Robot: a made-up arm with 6 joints. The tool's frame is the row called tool. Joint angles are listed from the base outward.
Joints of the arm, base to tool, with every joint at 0 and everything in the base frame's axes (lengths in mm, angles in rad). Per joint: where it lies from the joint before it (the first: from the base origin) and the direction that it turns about. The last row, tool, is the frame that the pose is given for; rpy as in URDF.
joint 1: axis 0 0 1 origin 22 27 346
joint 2: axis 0 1 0 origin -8 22 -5
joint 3: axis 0 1 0 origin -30 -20 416
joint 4: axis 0 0 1 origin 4 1 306
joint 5: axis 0 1 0 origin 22 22 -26
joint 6: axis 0 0 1 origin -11 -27 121
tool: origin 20 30 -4 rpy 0.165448 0.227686 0.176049
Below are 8 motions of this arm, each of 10 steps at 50 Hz.
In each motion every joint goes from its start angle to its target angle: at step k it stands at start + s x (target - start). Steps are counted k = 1, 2, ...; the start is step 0. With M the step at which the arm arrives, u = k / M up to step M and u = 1 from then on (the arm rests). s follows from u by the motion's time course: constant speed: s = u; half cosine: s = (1 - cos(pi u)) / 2; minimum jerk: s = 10 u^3 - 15 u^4 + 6 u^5.
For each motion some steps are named. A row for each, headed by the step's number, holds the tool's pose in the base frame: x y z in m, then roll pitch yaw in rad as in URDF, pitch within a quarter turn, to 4 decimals.
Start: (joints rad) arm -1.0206 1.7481 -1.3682 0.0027 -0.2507 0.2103
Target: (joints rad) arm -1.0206 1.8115 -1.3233 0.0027 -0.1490 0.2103
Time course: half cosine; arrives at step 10
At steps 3, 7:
3: 0.3427 -0.4356 0.6541 0.2364 0.3864 -0.6102
7: 0.3570 -0.4588 0.6261 0.2922 0.4991 -0.5861

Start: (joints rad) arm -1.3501 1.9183 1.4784 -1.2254 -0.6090 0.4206
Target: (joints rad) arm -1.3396 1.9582 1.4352 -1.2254 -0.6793 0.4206
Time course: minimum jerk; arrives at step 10
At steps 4, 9, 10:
4: 0.1449 -0.2358 -0.1332 2.8065 0.0880 2.3823
9: 0.1506 -0.2338 -0.1411 2.7803 0.1269 2.3754
10: 0.1506 -0.2338 -0.1412 2.7800 0.1274 2.3754

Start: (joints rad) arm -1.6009 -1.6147 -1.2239 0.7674 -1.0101 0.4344
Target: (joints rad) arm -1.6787 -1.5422 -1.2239 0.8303 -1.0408 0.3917
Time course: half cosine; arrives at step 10
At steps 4, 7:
4: 0.0158 0.4897 -0.0397 3.0736 0.5524 0.2113
7: 0.0306 0.5024 -0.0237 3.1215 0.5681 0.1918

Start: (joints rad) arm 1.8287 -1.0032 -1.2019 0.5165 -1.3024 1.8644
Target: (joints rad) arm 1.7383 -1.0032 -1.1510 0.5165 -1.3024 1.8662
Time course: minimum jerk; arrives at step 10
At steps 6, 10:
6: 0.1707 -0.4998 0.3158 2.7832 0.0076 2.7019
10: 0.1561 -0.5074 0.3186 2.7961 0.0169 2.6729

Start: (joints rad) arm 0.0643 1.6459 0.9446 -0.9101 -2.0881 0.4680
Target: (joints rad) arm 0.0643 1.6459 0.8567 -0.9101 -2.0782 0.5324
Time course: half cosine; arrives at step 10
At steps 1, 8, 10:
1: 0.5541 0.1436 0.1654 0.1994 1.0214 1.4059
8: 0.5663 0.1442 0.1764 0.1403 1.0099 1.3918
10: 0.5676 0.1442 0.1777 0.1339 1.0087 1.3903

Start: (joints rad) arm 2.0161 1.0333 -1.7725 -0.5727 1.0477 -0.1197
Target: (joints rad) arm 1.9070 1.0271 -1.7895 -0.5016 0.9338 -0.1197
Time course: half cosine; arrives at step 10
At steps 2, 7, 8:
2: -0.0210 0.2318 0.9069 0.6246 0.5362 1.8716
7: -0.0084 0.2195 0.9113 0.5667 0.4436 1.7765
8: -0.0065 0.2174 0.9119 0.5582 0.4287 1.7623

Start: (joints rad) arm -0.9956 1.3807 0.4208 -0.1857 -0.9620 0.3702
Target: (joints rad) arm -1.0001 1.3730 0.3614 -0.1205 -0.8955 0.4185
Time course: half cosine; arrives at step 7
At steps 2, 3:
2: 0.4656 -0.5742 0.4383 0.6387 1.0040 -0.1805
3: 0.4648 -0.5759 0.4433 0.6644 0.9903 -0.1584

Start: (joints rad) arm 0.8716 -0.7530 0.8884 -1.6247 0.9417 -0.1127
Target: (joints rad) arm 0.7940 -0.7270 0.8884 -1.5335 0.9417 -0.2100
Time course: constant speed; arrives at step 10
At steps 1, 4, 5, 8, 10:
1: -0.0454 -0.2395 0.9575 -0.0715 1.1565 -0.9378
4: -0.0467 -0.2323 0.9583 -0.1478 1.1505 -1.0208
5: -0.0471 -0.2300 0.9585 -0.1726 1.1480 -1.0479
8: -0.0481 -0.2228 0.9593 -0.2453 1.1389 -1.1272
10: -0.0486 -0.2181 0.9597 -0.2918 1.1317 -1.1782

